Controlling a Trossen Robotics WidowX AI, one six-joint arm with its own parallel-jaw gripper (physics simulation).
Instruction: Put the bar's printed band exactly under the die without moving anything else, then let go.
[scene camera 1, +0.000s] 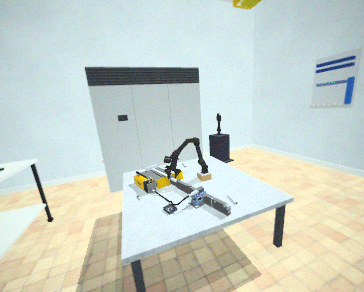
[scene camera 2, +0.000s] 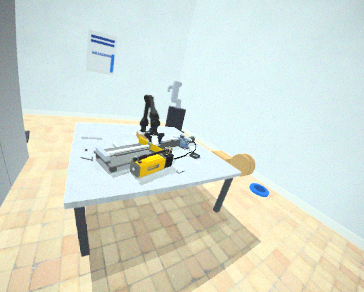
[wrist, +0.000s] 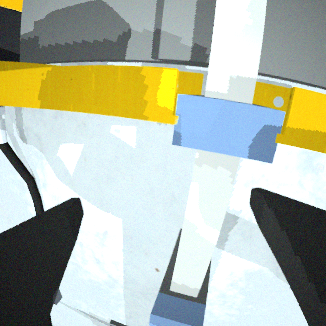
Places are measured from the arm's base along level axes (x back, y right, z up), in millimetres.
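Pixels of known places: gripper, fingertip midpoint: (scene camera 1: 171, 178) (scene camera 2: 155, 144) (wrist: 166, 201); arm's base at its link origin: (scene camera 1: 204, 172) (scene camera 2: 143, 131).
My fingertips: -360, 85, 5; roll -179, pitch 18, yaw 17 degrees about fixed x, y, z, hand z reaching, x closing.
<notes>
For each thing: its top centre in the pictures, then the offset to it from my fingertips, as dx, dy, dz. "spot": a spot on its surface instead. Level surfaces: height alone.
- blue guide at a spot on its surface: (wrist: 230, 127) spot: +15, +47, +19
- second blue block at a spot on its surface: (wrist: 177, 310) spot: +29, -71, +12
- blue unit with a grey head, surface spot: (scene camera 1: 198, 199) spot: +12, -425, -23
- yellow guard at a spot on its surface: (wrist: 100, 90) spot: -32, +47, +19
- grey bed at its surface level: dz -24
- yellow-black motor unit at a spot on its surface: (scene camera 2: 150, 166) spot: -289, +225, -12
- black cable at a spot on its surface: (wrist: 25, 177) spot: -180, -84, -58
- small dark box at a spot on its surface: (scene camera 1: 170, 208) spot: -190, -325, -72
- loose rod at its top centre: (scene camera 1: 232, 197) +269, -538, -54
- table at its surface level: dz -73
The long white bar (wrist: 200, 235) (scene camera 2: 125, 149) runs through a blue guide (wrist: 230, 127) in the yellow guard; its near end lies in a dark channel by a second blue block (wrist: 177, 310). No printed band can be made out. A blue unit with a grey head (scene camera 1: 198, 199) (scene camera 2: 186, 142) stands at the grey rail (scene camera 1: 218, 204); it is outside the wrist view, and the die cannot be told apart at this size. My gripper (wrist: 166, 201) (scene camera 1: 173, 173) (scene camera 2: 155, 137) is open and empty, its fingers on either side of the bar's near part, apart from it.
The yellow guard (wrist: 100, 90) crosses ahead of the fingers. A grey bed (scene camera 2: 112, 161) and a yellow-black motor unit (scene camera 2: 150, 166) stand beyond it. A black cable (wrist: 25, 177) runs left of the fingers. A small dark box (scene camera 1: 170, 208) and a loose rod (scene camera 1: 232, 200) lie on the table (scene camera 1: 150, 235).
</notes>
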